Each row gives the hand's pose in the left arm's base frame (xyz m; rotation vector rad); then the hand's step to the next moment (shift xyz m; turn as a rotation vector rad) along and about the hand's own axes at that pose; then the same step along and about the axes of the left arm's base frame.
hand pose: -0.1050 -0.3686 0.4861 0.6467 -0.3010 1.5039
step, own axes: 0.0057 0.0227 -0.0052 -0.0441 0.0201 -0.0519
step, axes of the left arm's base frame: -0.0228 0.0063 0.0038 -0.0334 -0.0081 -0.0622
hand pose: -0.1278 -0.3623 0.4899 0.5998 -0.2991 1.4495
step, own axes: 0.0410 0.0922 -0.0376 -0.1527 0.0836 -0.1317
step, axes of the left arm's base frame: -0.0916 0.0558 0.0097 -0.1214 -0.0543 -0.1731
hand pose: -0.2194 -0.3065 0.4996 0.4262 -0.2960 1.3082
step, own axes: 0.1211 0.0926 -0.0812 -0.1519 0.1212 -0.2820
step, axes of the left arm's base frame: -0.0632 0.1607 -0.0058 -0.1619 0.0234 -0.3009
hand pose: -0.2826 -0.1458 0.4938 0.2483 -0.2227 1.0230
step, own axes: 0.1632 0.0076 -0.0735 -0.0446 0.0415 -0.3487
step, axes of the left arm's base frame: 0.0804 0.1588 -0.0205 -0.0349 0.0913 -0.3402
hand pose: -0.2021 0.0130 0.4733 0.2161 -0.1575 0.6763
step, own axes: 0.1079 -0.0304 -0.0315 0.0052 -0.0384 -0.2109
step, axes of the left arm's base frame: 0.1046 0.0497 -0.0118 0.0440 0.0264 -0.2082
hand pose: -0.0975 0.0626 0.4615 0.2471 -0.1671 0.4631
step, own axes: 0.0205 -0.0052 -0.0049 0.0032 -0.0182 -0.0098
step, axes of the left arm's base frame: 0.0210 0.0054 -0.0013 0.0122 -0.0117 -0.0123
